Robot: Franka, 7 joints.
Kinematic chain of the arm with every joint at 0, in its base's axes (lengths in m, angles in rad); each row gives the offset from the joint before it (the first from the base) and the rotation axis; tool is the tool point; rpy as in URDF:
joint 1: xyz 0 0 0.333 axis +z
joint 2: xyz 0 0 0 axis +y
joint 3: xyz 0 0 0.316 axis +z
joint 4: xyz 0.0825 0 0 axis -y
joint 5: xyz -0.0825 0 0.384 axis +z
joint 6: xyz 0 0 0 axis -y
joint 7: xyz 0.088 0 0 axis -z
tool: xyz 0 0 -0.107 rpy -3.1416 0 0
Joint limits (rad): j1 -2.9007..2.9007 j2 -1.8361..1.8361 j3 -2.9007..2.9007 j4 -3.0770..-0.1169 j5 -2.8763..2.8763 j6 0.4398..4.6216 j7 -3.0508..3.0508
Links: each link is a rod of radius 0.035 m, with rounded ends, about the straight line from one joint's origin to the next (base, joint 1, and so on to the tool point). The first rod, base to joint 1, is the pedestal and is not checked.
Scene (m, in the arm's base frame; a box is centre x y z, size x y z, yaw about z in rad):
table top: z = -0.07
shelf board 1: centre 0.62 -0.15 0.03 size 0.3 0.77 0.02 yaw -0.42
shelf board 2: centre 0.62 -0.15 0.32 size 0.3 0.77 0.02 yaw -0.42
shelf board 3: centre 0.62 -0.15 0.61 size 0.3 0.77 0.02 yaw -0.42
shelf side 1: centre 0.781 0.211 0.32 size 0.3 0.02 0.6 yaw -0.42
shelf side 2: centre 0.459 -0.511 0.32 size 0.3 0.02 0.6 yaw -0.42
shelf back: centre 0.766 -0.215 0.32 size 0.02 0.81 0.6 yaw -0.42
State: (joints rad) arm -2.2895 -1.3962 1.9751 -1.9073 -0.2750 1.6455 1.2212
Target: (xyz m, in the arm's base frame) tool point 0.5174 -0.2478 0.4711
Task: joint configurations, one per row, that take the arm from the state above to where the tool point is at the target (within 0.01 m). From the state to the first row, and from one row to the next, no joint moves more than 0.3 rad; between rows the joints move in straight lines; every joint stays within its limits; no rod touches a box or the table.
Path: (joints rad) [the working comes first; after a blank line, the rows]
Joints at the target: -2.3243 -1.2328 1.5032 -1.7725 -0.3657 1.6476 1.2212
Straight joint move there: touches shelf board 2.

1: -2.1133 -1.3828 2.0371 -2.1997 -0.4560 1.6909 1.2190
2: -1.9370 -1.3694 2.0992 -2.4922 -0.6370 1.7363 1.2169
3: -1.7608 -1.3561 2.1612 -2.7846 -0.8180 1.7817 1.2147
4: -1.5845 -1.3427 2.2232 -3.0770 -0.9990 1.8271 1.2125
5: -1.6699 -1.3654 1.9887 -2.8993 -0.8360 1.6667 1.2147
6: -1.7553 -1.3882 1.7543 -2.7216 -0.6729 1.5063 1.2169
7: -1.8407 -1.4109 1.5198 -2.5439 -0.5098 1.3459 1.2190
8: -1.9261 -1.4336 1.2853 -2.3662 -0.3467 1.1854 1.2212
9: -2.1252 -1.3332 1.3943 -2.0694 -0.3562 1.4165 1.2212
10: -2.3243 -1.2328 1.5032 -1.7725 -0.3657 1.6476 1.2212

